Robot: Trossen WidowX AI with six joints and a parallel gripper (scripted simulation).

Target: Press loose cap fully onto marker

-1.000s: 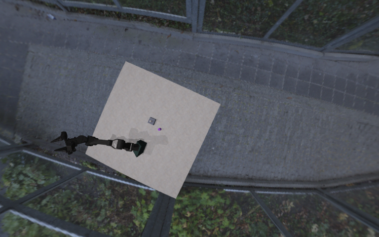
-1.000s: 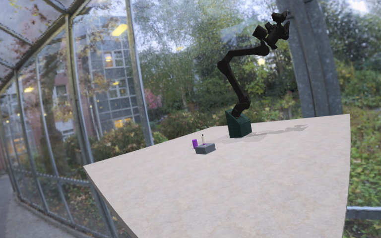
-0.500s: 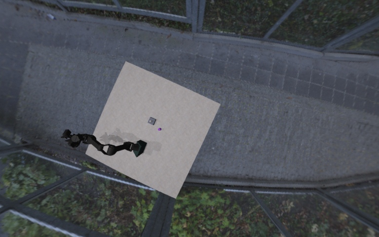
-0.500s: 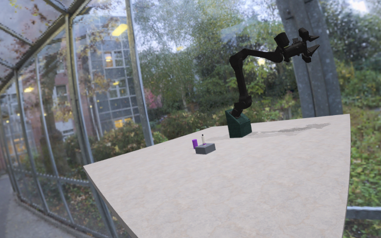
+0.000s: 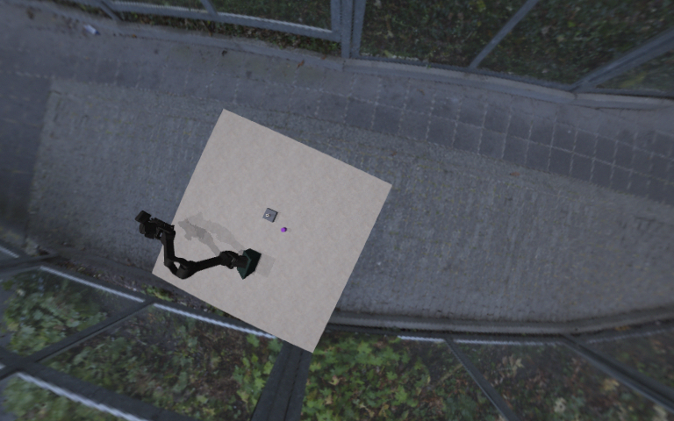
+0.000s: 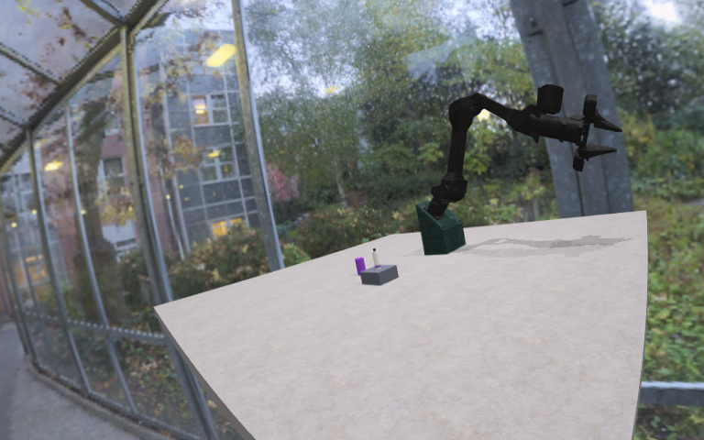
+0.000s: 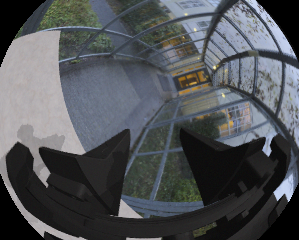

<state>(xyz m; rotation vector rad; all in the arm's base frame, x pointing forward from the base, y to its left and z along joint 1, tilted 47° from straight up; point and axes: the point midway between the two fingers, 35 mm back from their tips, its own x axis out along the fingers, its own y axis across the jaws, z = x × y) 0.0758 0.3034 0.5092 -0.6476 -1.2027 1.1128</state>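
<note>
Right now the purple cap is 17 cm ahead of my gripper tip, 76 cm to the right of it and 22 cm below it. The rest, counted from my gripper tip: block 23 cm ahead, 64 cm to the right, 23 cm below.
</note>
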